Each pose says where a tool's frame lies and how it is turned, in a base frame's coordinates. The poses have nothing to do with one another.
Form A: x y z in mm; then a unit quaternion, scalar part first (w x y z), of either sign.
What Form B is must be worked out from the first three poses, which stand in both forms.
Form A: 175 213 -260 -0.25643 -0.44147 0.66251 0.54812
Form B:
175 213 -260
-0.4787 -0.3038 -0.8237
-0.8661 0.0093 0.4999
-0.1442 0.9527 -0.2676

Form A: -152 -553 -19 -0.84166 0.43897 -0.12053 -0.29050
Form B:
-152 -553 -19
0.8022 -0.5948 -0.0522
0.3832 0.4458 0.8090
-0.4579 -0.6689 0.5856

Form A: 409 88 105 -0.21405 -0.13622 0.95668 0.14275
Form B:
409 88 105
-0.8713 -0.1995 -0.4485
-0.3218 0.9221 0.2148
0.3707 0.3315 -0.8676

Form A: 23 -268 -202 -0.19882 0.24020 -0.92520 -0.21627
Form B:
23 -268 -202
-0.8055 -0.5305 0.2640
-0.3585 0.7911 0.4957
-0.4718 0.3047 -0.8274

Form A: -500 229 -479 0.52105 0.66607 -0.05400 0.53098
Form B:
-500 229 -479
0.4303 -0.6253 0.6511
0.4814 -0.4512 -0.7515
0.7636 0.6368 0.1069

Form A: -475 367 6 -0.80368 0.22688 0.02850 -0.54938
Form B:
-475 367 6
0.3947 -0.8701 -0.2951
0.8960 0.2934 0.3334
-0.2035 -0.3960 0.8954

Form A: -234 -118 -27 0.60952 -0.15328 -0.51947 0.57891
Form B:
-234 -118 -27
-0.2100 -0.5465 -0.8107
0.8650 0.2827 -0.4146
0.4558 -0.7883 0.4133

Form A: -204 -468 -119 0.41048 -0.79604 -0.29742 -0.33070
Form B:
-204 -468 -119
0.6044 0.7450 0.2823
0.2020 -0.4861 0.8502
0.7707 -0.4568 -0.4443

